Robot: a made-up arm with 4 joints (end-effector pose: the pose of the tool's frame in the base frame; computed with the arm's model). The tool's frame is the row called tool. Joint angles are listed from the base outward.
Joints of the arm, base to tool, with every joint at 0 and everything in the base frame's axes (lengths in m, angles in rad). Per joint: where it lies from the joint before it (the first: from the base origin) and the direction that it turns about. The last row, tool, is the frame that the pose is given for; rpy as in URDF.
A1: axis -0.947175 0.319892 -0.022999 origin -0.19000 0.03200 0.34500
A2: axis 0 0 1 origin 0.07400 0.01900 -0.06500
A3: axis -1 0 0 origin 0.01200 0.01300 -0.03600
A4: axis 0 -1 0 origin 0.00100 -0.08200 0.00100
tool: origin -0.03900 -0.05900 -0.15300 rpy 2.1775 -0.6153 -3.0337
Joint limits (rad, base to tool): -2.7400..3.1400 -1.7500..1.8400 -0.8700..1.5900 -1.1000..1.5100
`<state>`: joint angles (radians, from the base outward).
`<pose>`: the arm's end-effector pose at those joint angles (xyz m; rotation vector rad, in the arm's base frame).
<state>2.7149 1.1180 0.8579 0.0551</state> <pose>0.0350 -0.0876 0.4428 -0.2294 -0.1436 1.6980</pose>
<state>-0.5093 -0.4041 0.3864 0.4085</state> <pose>-0.1136 -0.0203 0.1115 -0.5287 -2.5996 -1.5570</pose>
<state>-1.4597 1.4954 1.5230 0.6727</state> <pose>-0.0288 -0.0351 0.5022 -0.7648 1.3400 0.2165</pose>
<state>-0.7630 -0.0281 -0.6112 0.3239</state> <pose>-0.0283 0.2331 0.1469 0.4532 -1.3367 -2.6989</pose>
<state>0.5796 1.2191 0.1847 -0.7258</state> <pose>-0.0500 -0.1815 0.2545 -0.0005 -1.4477 0.5577</pose>
